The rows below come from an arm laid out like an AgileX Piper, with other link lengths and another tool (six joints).
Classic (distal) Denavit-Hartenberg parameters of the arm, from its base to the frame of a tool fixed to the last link. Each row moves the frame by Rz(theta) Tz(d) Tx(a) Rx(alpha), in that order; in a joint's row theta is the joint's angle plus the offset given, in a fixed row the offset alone. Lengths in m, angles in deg.
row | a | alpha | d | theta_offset
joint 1 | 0 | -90 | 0.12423 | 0
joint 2 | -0.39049 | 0 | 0 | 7.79
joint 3 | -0.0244 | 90 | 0 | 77.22
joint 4 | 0 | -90 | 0.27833 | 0
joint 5 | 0 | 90 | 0 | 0
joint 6 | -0.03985 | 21.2 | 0.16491 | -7.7
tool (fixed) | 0 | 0 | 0.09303 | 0
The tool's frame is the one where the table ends.
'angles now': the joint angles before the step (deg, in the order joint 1, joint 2, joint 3, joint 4, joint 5, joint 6). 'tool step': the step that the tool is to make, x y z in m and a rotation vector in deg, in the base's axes. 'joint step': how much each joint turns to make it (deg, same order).
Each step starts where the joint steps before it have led.
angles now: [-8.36 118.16 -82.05 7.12 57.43 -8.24]
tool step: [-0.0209 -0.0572 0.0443 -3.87 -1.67 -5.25]
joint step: [-4.82 -5.16 0.18 -4.24 2.42 2.66]
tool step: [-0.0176 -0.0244 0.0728 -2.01 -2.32 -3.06]
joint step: [-2.34 -5.98 -4.70 -1.74 7.89 1.60]
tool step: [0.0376 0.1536 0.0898 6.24 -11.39 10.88]
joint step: [14.49 -5.34 -6.94 7.33 1.70 2.56]
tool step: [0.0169 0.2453 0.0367 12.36 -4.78 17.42]
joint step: [21.00 6.82 -13.95 9.99 -0.46 3.80]
